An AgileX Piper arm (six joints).
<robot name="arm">
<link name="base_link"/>
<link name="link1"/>
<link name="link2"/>
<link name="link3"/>
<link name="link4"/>
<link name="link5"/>
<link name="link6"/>
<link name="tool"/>
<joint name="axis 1" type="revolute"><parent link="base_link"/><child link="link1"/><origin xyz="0 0 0.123" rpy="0 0 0"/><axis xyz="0 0 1"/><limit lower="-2.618" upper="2.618"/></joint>
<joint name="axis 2" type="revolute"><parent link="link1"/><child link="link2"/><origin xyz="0 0 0" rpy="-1.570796 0 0"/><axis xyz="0 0 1"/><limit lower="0" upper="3.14"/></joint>
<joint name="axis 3" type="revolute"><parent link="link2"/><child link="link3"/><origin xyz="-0.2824 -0.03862 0" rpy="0 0 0"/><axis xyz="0 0 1"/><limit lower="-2.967" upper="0"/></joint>
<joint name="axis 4" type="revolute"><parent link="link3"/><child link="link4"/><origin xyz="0.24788 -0.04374 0" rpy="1.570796 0 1.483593"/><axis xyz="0 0 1"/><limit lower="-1.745" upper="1.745"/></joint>
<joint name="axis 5" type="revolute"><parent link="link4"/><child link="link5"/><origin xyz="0 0 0" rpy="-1.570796 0 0"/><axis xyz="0 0 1"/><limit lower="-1.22" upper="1.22"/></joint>
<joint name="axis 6" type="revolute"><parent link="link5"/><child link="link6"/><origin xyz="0 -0.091 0" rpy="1.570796 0 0"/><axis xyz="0 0 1"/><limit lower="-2.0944" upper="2.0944"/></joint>
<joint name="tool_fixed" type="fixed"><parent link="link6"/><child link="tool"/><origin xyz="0 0 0" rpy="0 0 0"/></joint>
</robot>
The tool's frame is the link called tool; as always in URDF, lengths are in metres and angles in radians.
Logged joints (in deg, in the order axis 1, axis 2, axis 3, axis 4, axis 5, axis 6), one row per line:
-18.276, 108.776, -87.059, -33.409, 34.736, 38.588
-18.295, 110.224, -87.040, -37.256, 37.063, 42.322
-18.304, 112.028, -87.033, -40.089, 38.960, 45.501
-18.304, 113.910, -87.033, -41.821, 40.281, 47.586
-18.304, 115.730, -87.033, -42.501, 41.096, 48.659
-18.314, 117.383, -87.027, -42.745, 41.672, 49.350
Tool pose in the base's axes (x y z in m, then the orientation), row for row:
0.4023, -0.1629, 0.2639, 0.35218, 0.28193, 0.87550, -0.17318
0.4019, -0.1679, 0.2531, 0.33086, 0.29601, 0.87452, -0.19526
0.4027, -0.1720, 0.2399, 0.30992, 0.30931, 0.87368, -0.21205
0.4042, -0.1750, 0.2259, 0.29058, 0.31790, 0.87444, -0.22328
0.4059, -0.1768, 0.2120, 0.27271, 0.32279, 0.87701, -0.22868
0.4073, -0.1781, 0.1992, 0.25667, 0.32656, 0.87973, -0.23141
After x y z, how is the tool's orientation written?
As a quaternion, w x y z.
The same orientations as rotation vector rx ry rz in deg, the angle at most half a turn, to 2 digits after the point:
41.80, 129.80, -25.68
44.34, 131.00, -29.25
46.81, 132.22, -32.09
48.58, 133.62, -34.12
49.77, 135.23, -35.26
50.77, 136.77, -35.98

